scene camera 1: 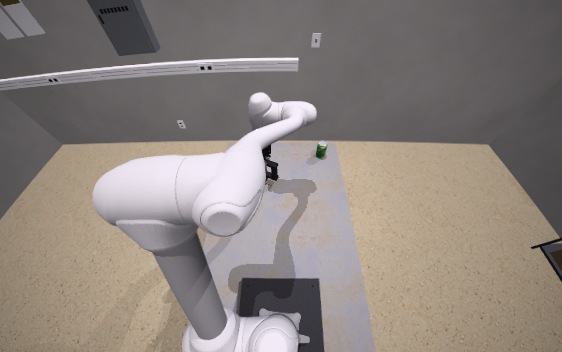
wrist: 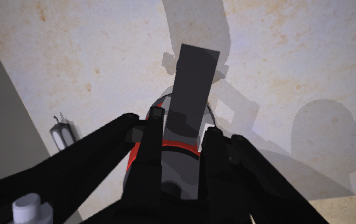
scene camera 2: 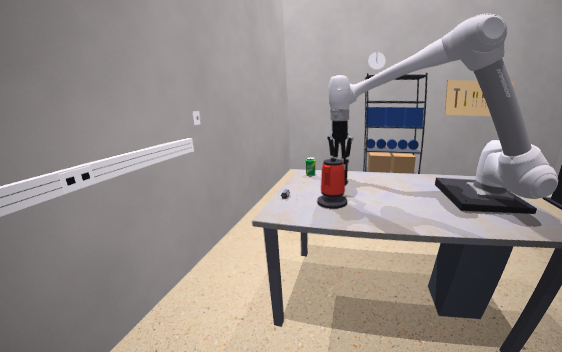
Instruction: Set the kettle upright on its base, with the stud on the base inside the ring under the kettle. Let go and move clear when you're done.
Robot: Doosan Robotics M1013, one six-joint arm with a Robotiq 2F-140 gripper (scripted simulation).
In view: the gripper (wrist: 184,110) and a red kettle (scene camera 2: 333,179).
